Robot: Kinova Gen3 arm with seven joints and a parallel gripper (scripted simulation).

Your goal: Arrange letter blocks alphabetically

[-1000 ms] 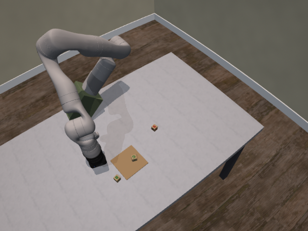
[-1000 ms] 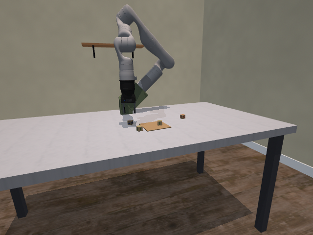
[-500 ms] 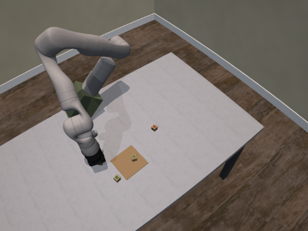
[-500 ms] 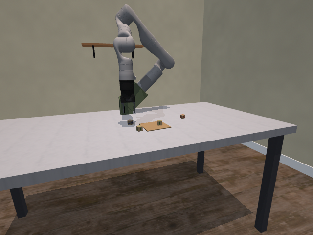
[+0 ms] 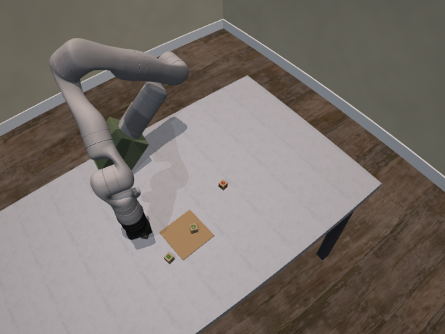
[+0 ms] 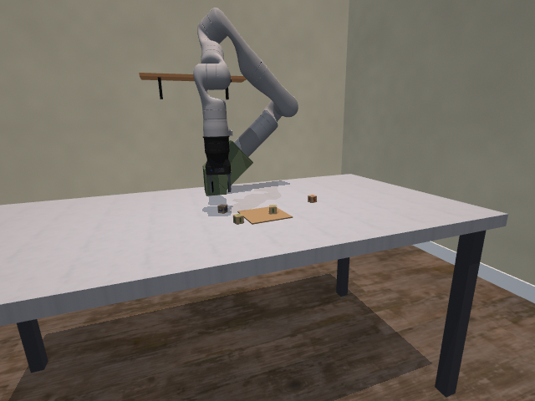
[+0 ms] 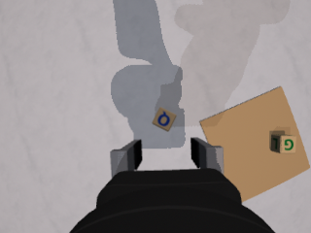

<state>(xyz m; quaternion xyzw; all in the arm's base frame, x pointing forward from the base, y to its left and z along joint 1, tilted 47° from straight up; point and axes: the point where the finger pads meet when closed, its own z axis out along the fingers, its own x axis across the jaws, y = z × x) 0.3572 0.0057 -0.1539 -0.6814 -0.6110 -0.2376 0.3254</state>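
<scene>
Right now my hand is 40 mm short of the tan mat, 140 mm to the right of it and 100 mm above it.
</scene>
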